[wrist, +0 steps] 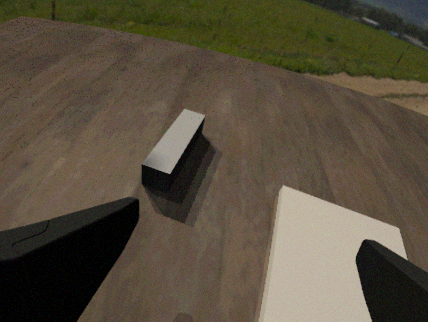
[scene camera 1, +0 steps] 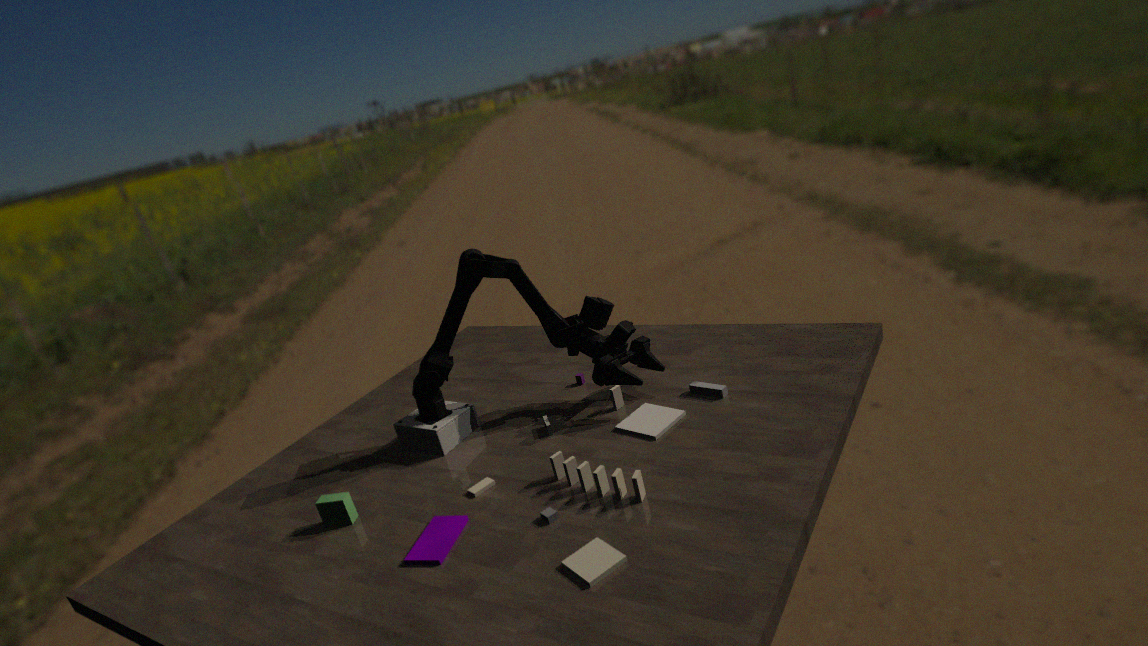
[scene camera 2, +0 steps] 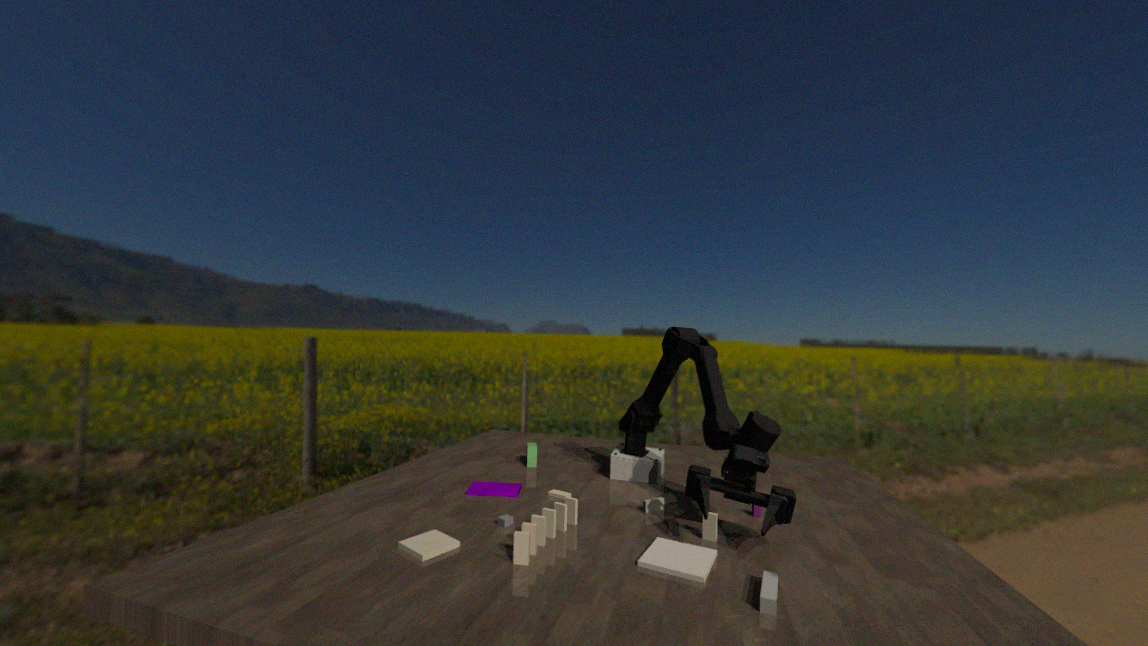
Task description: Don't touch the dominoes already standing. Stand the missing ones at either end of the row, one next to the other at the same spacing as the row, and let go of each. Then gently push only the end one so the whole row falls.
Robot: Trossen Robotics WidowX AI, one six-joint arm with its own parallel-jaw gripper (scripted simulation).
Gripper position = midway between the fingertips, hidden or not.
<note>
The gripper (scene camera 2: 733,525) is open, with nothing in its grasp. Further things: a purple flat tile (scene camera 1: 436,540), a green cube (scene camera 1: 337,509) and a white flat plate (scene camera 2: 689,561).
The white flat plate is seen too in the wrist view (wrist: 314,243) and in scene camera 1 (scene camera 1: 650,421). The gripper is seen too in the wrist view (wrist: 248,230) and in scene camera 1 (scene camera 1: 653,376). The wrist view misses the purple flat tile: it is out of frame. The wrist view misses the green cube: it is out of frame.
</note>
